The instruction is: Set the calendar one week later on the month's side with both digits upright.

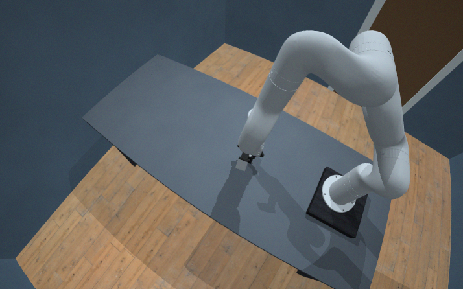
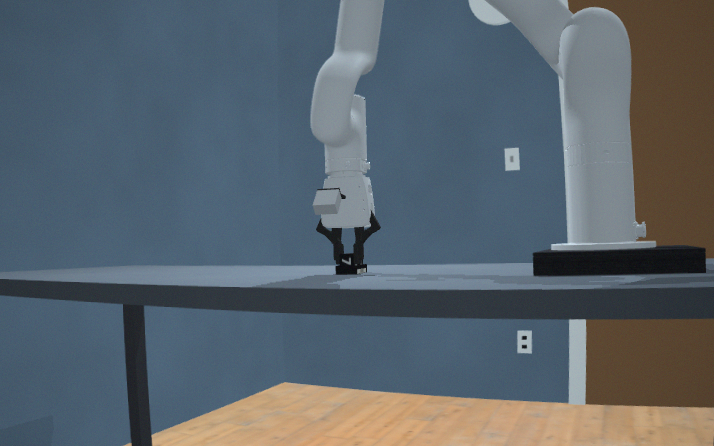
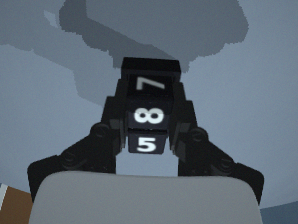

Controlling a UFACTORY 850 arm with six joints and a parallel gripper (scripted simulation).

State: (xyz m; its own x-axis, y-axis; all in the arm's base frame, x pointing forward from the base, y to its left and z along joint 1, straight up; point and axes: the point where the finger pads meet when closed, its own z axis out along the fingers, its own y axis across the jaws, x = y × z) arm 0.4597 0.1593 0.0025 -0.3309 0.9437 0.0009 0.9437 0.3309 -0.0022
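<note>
Now: the calendar cube 1 cm below my hand. From my hand the other things lie so: black tray (2 cm to the right, 3 cm below).
</note>
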